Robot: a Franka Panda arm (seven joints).
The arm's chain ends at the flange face. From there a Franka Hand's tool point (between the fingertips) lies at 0.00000 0.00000 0.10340 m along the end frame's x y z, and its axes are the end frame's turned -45 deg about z.
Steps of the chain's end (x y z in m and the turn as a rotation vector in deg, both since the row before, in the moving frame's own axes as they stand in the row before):
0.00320 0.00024 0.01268 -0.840 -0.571 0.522
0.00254 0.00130 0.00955 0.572 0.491 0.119
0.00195 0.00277 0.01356 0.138 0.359 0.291
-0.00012 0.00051 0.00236 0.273 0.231 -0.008
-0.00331 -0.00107 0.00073 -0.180 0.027 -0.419
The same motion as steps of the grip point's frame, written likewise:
0.00029 0.00277 0.01266 -0.190 -0.998 0.522
0.00223 0.00261 0.00954 0.057 0.752 0.119
0.00005 0.00362 0.01356 -0.156 0.351 0.291
0.00020 0.00022 0.00236 0.030 0.356 -0.008
-0.00178 -0.00283 0.00073 -0.146 -0.108 -0.419

